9 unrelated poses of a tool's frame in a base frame.
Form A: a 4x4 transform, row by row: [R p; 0 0 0 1], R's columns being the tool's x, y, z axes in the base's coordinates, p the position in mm. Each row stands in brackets.
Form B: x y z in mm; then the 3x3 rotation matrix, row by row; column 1 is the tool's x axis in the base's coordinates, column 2 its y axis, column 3 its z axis. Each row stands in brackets. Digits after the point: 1 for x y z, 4 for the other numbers.
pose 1, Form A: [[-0.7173 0.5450 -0.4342 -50.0], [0.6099 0.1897 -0.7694 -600.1], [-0.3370 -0.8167 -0.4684 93.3], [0 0 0 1]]
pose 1, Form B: [-50.0 -600.1 93.3], [[-0.7173 0.5450 -0.4342], [0.6099 0.1897 -0.7694], [-0.3370 -0.8167 -0.4684]]
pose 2, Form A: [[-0.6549 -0.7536 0.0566 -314.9], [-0.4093 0.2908 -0.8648 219.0], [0.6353 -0.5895 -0.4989 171.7], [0 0 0 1]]
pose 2, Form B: [-314.9 219.0 171.7], [[-0.6549 -0.7536 0.0566], [-0.4093 0.2908 -0.8648], [0.6353 -0.5895 -0.4989]]
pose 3, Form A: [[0.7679 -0.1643 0.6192 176.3], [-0.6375 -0.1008 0.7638 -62.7], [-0.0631 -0.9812 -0.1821 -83.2], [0 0 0 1]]
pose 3, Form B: [176.3 -62.7 -83.2], [[0.7679 -0.1643 0.6192], [-0.6375 -0.1008 0.7638], [-0.0631 -0.9812 -0.1821]]
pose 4, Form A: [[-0.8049 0.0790 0.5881 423.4], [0.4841 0.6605 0.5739 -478.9], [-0.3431 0.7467 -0.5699 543.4], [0 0 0 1]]
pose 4, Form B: [423.4 -478.9 543.4], [[-0.8049 0.0790 0.5881], [0.4841 0.6605 0.5739], [-0.3431 0.7467 -0.5699]]
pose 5, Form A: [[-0.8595 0.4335 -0.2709 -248.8], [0.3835 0.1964 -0.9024 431.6], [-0.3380 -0.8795 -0.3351 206.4], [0 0 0 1]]
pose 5, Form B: [-248.8 431.6 206.4], [[-0.8595 0.4335 -0.2709], [0.3835 0.1964 -0.9024], [-0.3380 -0.8795 -0.3351]]
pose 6, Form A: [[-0.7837 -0.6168 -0.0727 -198.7], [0.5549 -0.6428 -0.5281 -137.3], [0.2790 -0.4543 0.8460 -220.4], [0 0 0 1]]
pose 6, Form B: [-198.7 -137.3 -220.4], [[-0.7837 -0.6168 -0.0727], [0.5549 -0.6428 -0.5281], [0.2790 -0.4543 0.8460]]
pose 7, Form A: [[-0.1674 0.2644 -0.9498 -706.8], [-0.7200 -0.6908 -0.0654 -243.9], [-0.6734 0.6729 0.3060 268.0], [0 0 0 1]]
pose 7, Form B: [-706.8 -243.9 268.0], [[-0.1674 0.2644 -0.9498], [-0.7200 -0.6908 -0.0654], [-0.6734 0.6729 0.3060]]
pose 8, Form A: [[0.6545 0.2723 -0.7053 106.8], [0.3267 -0.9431 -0.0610 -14.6], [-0.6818 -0.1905 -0.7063 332.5], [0 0 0 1]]
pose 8, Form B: [106.8 -14.6 332.5], [[0.6545 0.2723 -0.7053], [0.3267 -0.9431 -0.0610], [-0.6818 -0.1905 -0.7063]]
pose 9, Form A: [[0.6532 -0.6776 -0.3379 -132.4], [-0.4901 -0.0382 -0.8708 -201.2], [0.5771 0.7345 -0.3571 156.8], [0 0 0 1]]
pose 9, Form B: [-132.4 -201.2 156.8], [[0.6532 -0.6776 -0.3379], [-0.4901 -0.0382 -0.8708], [0.5771 0.7345 -0.3571]]
